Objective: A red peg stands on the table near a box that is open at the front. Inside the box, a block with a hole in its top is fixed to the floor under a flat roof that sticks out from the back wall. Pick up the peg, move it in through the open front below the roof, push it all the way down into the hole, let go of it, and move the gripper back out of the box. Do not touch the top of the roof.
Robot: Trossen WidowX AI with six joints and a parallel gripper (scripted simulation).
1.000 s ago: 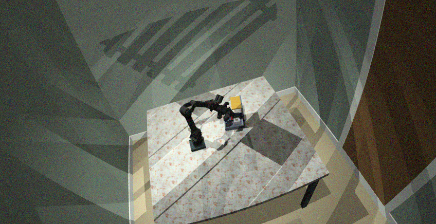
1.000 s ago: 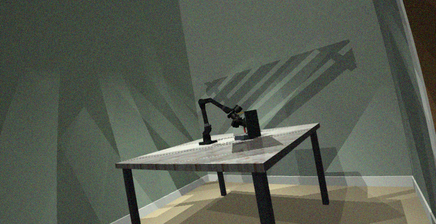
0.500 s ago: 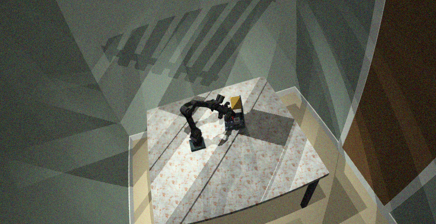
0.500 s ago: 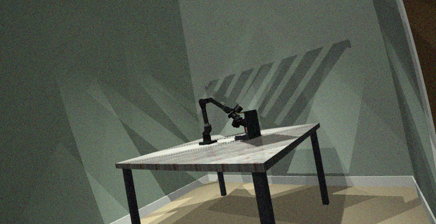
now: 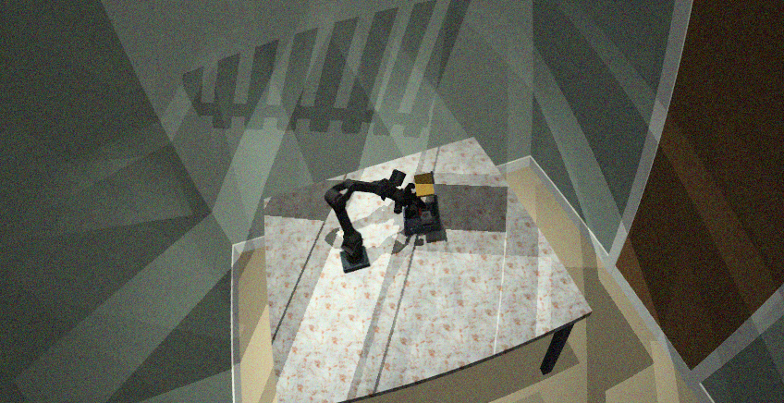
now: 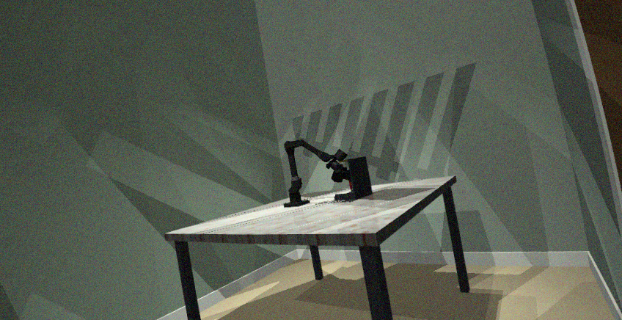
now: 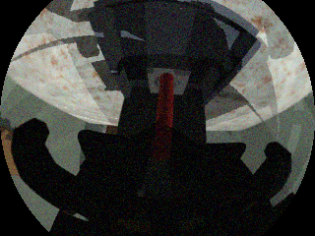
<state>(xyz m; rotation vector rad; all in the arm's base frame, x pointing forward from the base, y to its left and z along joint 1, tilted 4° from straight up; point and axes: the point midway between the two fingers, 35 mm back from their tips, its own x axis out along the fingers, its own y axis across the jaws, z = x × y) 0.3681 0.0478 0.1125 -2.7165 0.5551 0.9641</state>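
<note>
Now: the dark back wall 50 mm ahead of my gripper tip, 20 mm above it and 10 mm to the right of it. Round my gripper tip: red peg 30 mm behind, 10 mm to the left, 10 mm below; then yellow roof 130 mm above, 10 mm ahead; then grey floor plate 90 mm below, 20 mm to the left, 20 mm behind.
</note>
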